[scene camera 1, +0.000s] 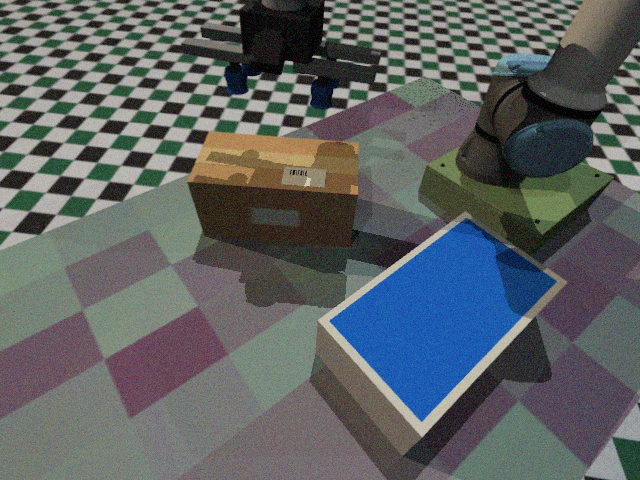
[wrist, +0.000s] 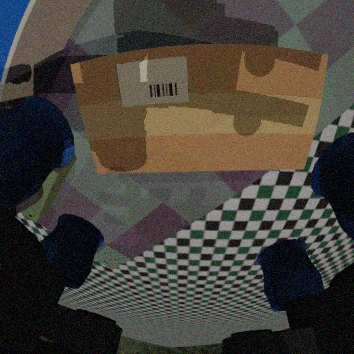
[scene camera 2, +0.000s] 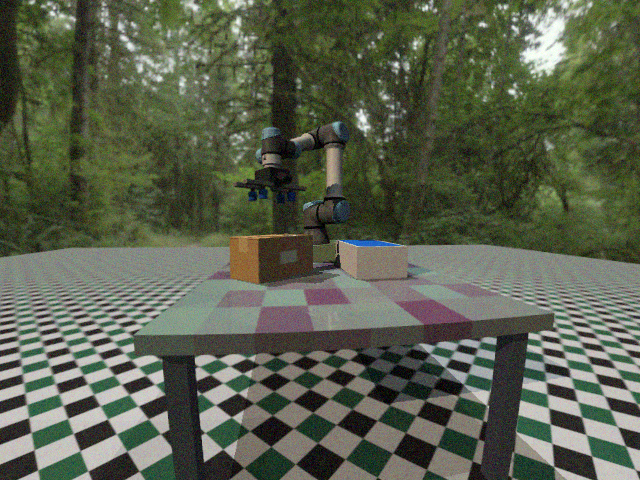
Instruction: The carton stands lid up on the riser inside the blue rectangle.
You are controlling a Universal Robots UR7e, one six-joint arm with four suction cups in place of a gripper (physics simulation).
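Places are measured from the arm's base along level axes (x right, y ahead, z up), in metres.
Pixels of known places: hand, its tool point: (scene camera 1: 284, 86) (wrist: 186, 211) (scene camera 2: 272, 200); arm's base, origin of its link: (scene camera 1: 490, 164) (scene camera 2: 316, 243).
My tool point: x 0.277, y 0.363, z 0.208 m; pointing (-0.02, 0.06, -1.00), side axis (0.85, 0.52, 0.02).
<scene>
Ahead of a thing's pixels: the offset from my tool point to its top centre. Level surfaces: height alone.
A brown carton @[dx -0.003, dy +0.027, dz -0.140 m] (scene camera 1: 273, 206) (scene camera 2: 271, 258) (wrist: 200, 150) stands on the table, left of the riser in both scene views. Its upper face has a tape strip and a barcode label; a grey label shows on one side. The cream riser @[dx -0.400, dy +0.035, dz -0.174 m] (scene camera 1: 361, 390) (scene camera 2: 379, 263) (wrist: 55, 25) has a filled blue rectangle @[dx -0.400, dy +0.035, dz -0.174 m] (scene camera 1: 439, 310) (scene camera 2: 369, 242) (wrist: 9, 20) on top, with no carton on it. My gripper (scene camera 1: 281, 85) (scene camera 2: 271, 195) (wrist: 182, 212) hangs well above the carton, apart from it, its four blue suction cups holding nothing. Its shadow falls on the carton's top.
The arm's green base block (scene camera 1: 558, 193) (scene camera 2: 324, 253) stands behind the riser, near its far corner in the first scene view. The patterned table @[dz -0.294 m] (scene camera 1: 165, 356) (scene camera 2: 330, 320) carries the carton, riser and base. Its edge lies beyond the carton in the wrist view.
</scene>
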